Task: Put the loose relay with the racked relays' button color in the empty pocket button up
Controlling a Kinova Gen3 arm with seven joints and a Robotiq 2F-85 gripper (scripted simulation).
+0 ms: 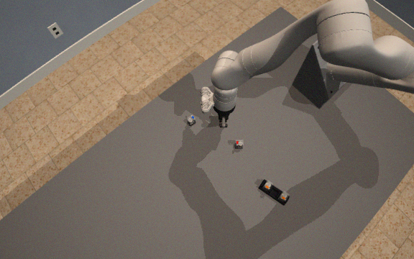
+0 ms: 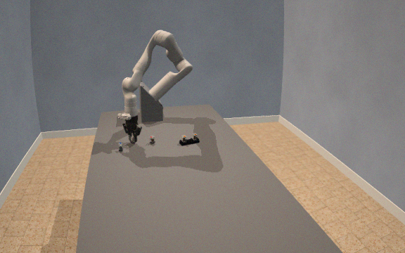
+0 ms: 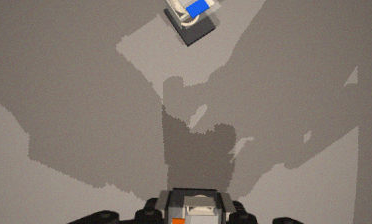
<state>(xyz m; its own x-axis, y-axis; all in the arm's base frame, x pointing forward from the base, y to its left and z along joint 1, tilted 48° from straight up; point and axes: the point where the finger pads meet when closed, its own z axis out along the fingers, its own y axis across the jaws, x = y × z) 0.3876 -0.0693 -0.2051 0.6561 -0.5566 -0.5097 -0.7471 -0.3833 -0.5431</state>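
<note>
The black rack is 310 mm to the left of my hand, 80 mm ahead of it and 20 mm below it.
</note>
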